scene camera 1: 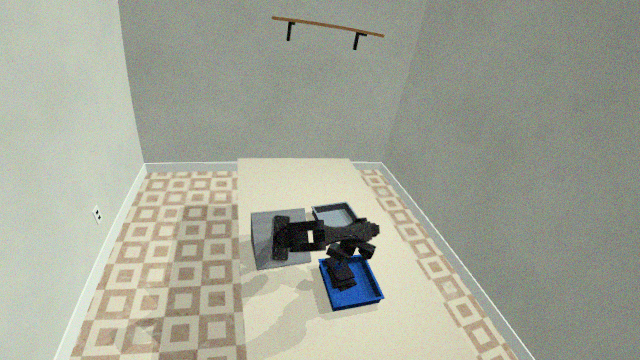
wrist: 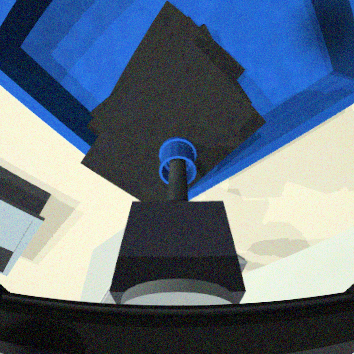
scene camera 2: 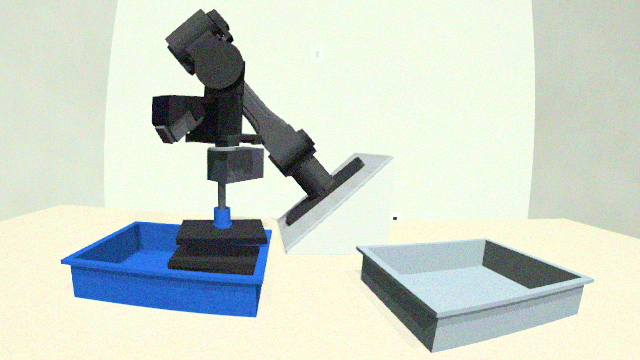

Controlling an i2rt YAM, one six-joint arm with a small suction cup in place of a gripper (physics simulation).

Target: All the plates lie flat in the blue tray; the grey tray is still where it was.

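Frame: origin at the arm's base, x back, y left, z down, level; centimetres.
Seen in the pictures: end effector, tool point: (scene camera 1: 336,269) (wrist: 177,147) (scene camera 2: 222,232); arm's base, origin of the base link: (scene camera 1: 280,238) (scene camera 2: 325,192).
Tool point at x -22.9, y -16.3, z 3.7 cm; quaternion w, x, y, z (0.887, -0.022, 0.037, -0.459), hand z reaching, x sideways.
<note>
Pixels of each thing's middle, then the offset from my tool point to it.
- flat black plate, body centre: (wrist: 166,139) (scene camera 2: 221,231) (scene camera 1: 339,268) dx -1.3, dy +0.1, dz -0.4 cm
- blue tray, body centre: (wrist: 188,49) (scene camera 2: 182,260) (scene camera 1: 349,281) dx -5.1, dy -4.9, dz +3.3 cm
- grey tray, body centre: (scene camera 2: 467,280) (scene camera 1: 337,221) dx -10.1, dy +33.8, dz +3.3 cm
My gripper (scene camera 2: 222,220) (wrist: 177,152), a small blue suction cup on a thin rod, is shut on a flat black plate (scene camera 1: 341,273) (scene camera 2: 192,233) (wrist: 170,90) by its top face. The held plate looks level and hangs low over the right part of the blue tray (scene camera 1: 356,304) (scene camera 2: 165,290) (wrist: 285,30) in scene camera 2. Right under it, other black plates (scene camera 2: 215,262) (wrist: 225,57) lie stacked in that tray, slightly turned against each other; the held plate partly hides them. Whether it touches them is unclear. The grey tray (scene camera 1: 335,217) (scene camera 2: 505,327) (wrist: 15,225) stands apart and is empty inside.
The arm's wedge-shaped grey base (scene camera 1: 265,250) (scene camera 2: 350,225) stands behind the two trays in scene camera 2. The blue tray's raised rim runs close beside the held plate. A wooden wall rail (scene camera 1: 327,26) is high on the wall.
</note>
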